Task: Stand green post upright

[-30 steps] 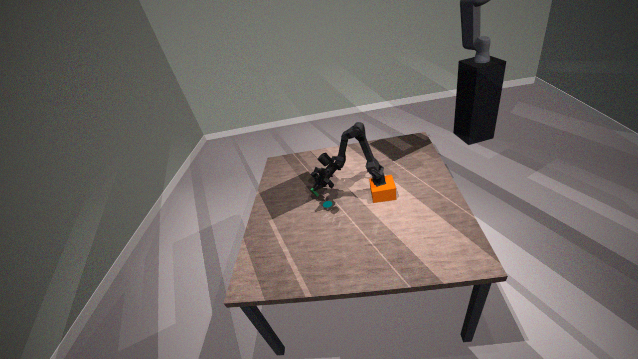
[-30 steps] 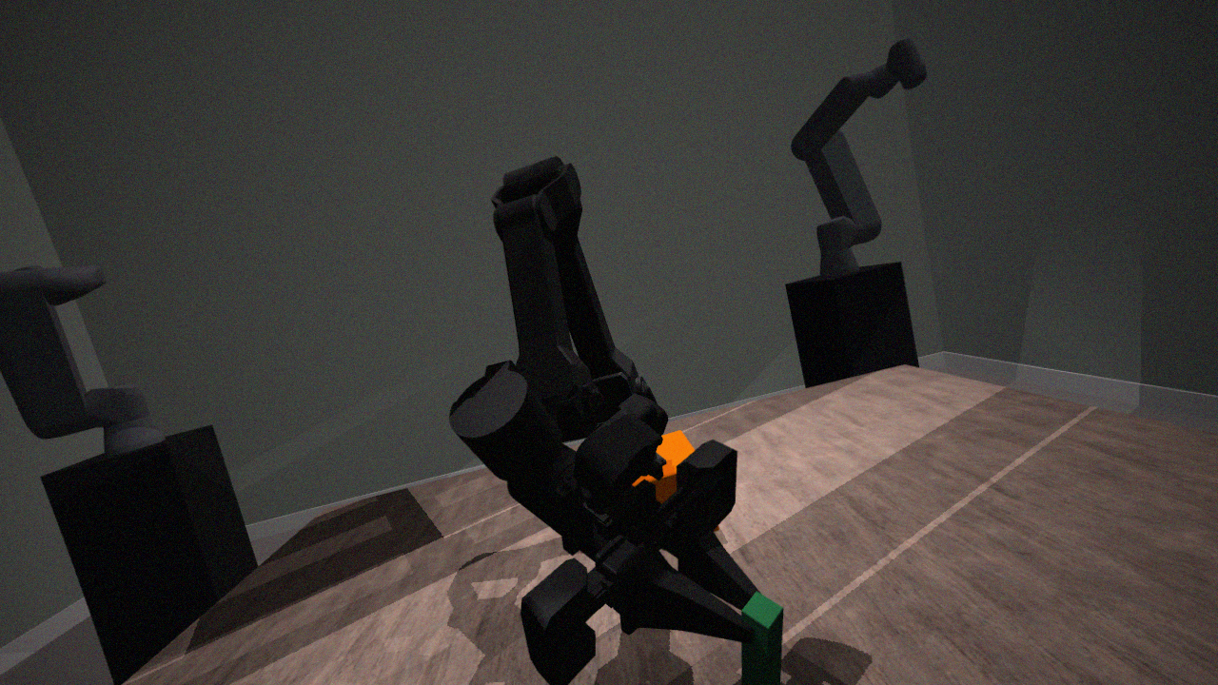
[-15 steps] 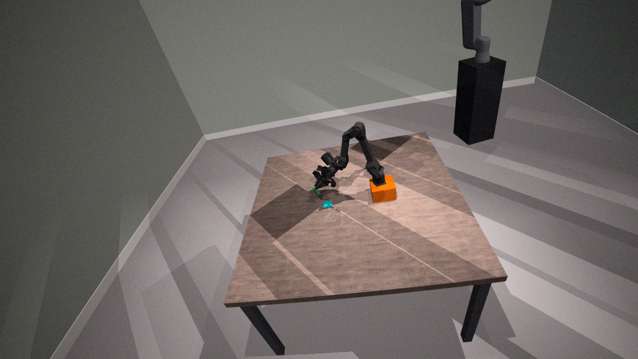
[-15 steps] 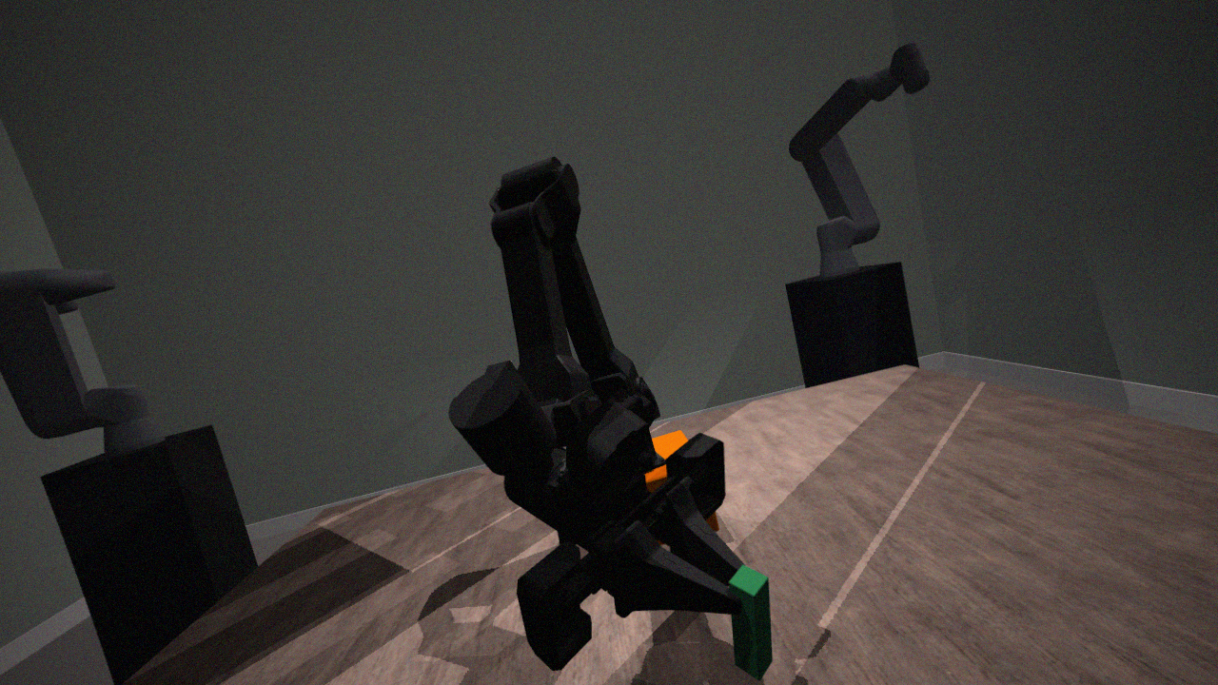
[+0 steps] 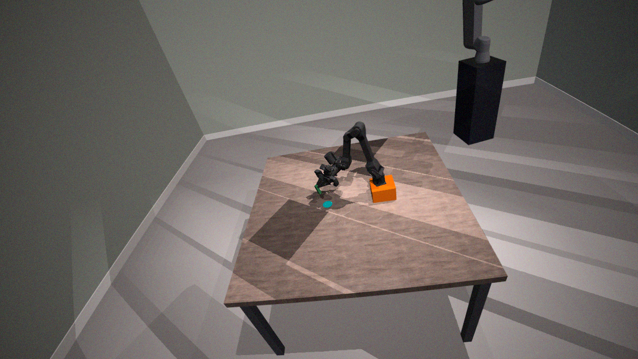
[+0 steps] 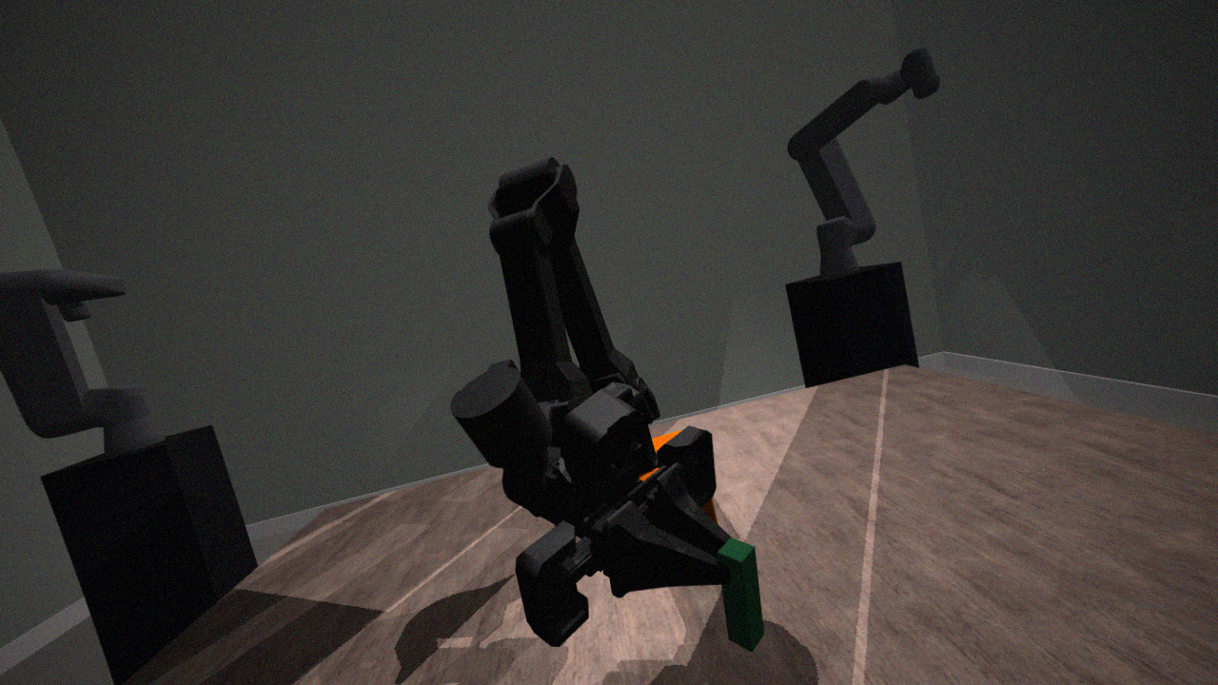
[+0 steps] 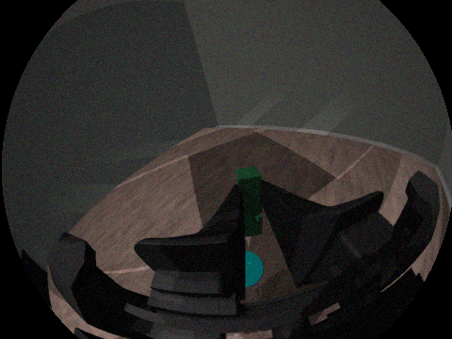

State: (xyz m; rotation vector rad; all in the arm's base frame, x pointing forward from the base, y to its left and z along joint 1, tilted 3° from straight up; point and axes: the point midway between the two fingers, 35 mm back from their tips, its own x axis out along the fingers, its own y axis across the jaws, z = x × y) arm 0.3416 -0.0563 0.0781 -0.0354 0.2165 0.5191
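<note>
Now: gripper tip 140 mm above the cyan circle, 40 mm past it and 10 mm to the right of it. Also, from my gripper tip: green post (20 mm below).
</note>
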